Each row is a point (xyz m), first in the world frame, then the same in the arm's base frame.
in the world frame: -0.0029 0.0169 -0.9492
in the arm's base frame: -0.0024 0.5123 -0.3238
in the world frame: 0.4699 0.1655 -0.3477
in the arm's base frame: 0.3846 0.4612 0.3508
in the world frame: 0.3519 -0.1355 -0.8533
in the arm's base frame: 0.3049 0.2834 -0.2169
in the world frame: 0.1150 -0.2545 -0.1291
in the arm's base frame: -0.0606 0.0797 0.4310
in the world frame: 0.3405 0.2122 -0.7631
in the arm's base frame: 0.3323 0.6052 -0.0591
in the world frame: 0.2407 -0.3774 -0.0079
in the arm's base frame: 0.0238 -0.0838 0.5392
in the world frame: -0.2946 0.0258 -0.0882
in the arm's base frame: -0.4239 0.4174 0.4762
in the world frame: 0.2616 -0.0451 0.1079
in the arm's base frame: 0.0762 0.2126 0.7228
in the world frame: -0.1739 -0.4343 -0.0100
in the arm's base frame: -0.3889 -0.0634 0.4726
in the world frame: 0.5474 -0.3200 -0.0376
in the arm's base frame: 0.3364 -0.0785 0.5614
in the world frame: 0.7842 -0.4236 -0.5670
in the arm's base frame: 0.6366 -0.1253 0.0567
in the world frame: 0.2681 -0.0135 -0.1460
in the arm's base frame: 0.1281 0.2880 0.4838
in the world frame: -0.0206 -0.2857 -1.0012
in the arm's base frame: -0.0575 0.2325 -0.4389
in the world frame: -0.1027 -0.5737 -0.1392
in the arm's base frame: -0.3199 -0.1876 0.3276
